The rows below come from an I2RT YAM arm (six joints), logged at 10 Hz.
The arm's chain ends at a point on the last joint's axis. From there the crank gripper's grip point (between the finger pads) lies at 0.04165 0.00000 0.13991 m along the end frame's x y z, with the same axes.
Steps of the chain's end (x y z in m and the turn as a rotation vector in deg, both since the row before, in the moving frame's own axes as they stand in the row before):
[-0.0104 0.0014 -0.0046 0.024 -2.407 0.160]
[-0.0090 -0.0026 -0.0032 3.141 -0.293 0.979]
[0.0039 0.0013 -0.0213 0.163 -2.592 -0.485]
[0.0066 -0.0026 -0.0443 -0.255 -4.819 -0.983]
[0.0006 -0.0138 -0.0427 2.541 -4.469 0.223]
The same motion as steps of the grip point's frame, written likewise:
[-0.0163 0.0014 -0.0030 0.024 -2.407 0.160]
[-0.0097 -0.0096 -0.0032 3.141 -0.293 0.979]
[-0.0025 0.0006 -0.0196 0.163 -2.592 -0.485]
[-0.0053 -0.0026 -0.0413 -0.255 -4.819 -0.983]
[-0.0104 -0.0199 -0.0400 2.541 -4.469 0.223]

